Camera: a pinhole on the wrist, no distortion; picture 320 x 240 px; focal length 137.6 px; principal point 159.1 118.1 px. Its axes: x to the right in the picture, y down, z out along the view. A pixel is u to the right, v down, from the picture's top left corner.
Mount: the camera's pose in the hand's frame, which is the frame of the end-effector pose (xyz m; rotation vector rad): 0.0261 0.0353 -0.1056 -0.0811 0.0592 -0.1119
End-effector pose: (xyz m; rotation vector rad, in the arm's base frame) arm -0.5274 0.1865 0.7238 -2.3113 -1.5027 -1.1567
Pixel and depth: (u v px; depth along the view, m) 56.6 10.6 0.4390
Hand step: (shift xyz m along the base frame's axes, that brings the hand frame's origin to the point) -0.0594 0.0838 -0.5304
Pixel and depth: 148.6 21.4 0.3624
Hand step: -0.0114 0.2259 -0.2462
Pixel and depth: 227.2 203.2 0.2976
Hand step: 0.3150 0.1261 0.0867
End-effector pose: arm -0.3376 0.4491 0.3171 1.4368 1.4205 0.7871
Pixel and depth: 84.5 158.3 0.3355
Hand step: 0.2635 -0.1409 0.1029
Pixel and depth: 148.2 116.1 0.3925
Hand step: 0.2899 -0.0246 -0.0472
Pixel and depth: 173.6 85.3 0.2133
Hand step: 0.1072 0.0357 -0.0495
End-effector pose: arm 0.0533 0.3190 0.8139 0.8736 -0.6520 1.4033
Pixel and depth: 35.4 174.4 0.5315
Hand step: -0.3299 -0.5895 -0.0415
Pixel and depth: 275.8 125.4 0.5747
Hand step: 0.0410 -0.0599 0.7005
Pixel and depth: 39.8 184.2 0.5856
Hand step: -0.3963 -0.6448 -0.0207
